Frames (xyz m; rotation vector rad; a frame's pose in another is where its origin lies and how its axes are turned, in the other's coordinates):
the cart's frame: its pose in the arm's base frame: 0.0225 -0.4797 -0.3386 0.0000 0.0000 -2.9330
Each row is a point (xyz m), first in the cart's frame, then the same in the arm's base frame.
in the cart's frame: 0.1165 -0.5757 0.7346
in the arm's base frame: -0.2107 0.0594 0.3960
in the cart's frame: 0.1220 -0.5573 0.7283
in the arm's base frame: -0.2123 0.0403 0.3897
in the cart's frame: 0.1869 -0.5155 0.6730
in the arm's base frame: -0.2671 -0.0141 0.3344
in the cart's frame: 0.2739 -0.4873 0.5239
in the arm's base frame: -0.3464 -0.0597 0.1853
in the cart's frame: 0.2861 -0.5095 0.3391
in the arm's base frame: -0.3629 -0.0405 0.0005
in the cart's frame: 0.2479 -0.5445 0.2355
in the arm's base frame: -0.3328 0.0017 -0.1031
